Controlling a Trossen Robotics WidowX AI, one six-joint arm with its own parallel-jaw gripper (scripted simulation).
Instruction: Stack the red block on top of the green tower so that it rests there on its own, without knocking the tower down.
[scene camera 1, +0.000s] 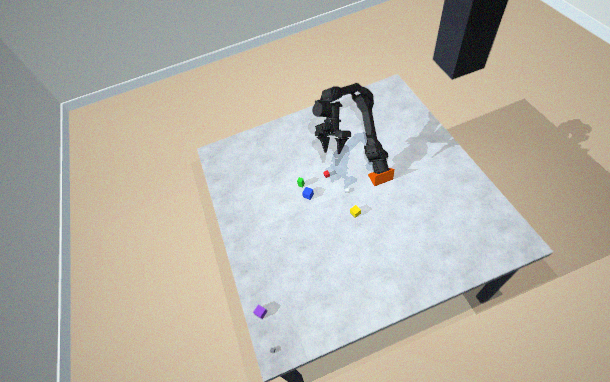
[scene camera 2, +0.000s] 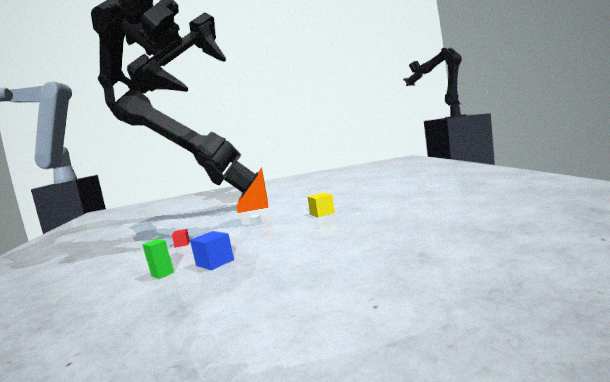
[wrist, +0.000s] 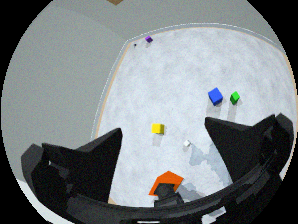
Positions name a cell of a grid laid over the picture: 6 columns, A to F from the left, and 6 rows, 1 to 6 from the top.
my gripper: scene camera 1 D3; scene camera 2 C2; wrist D4
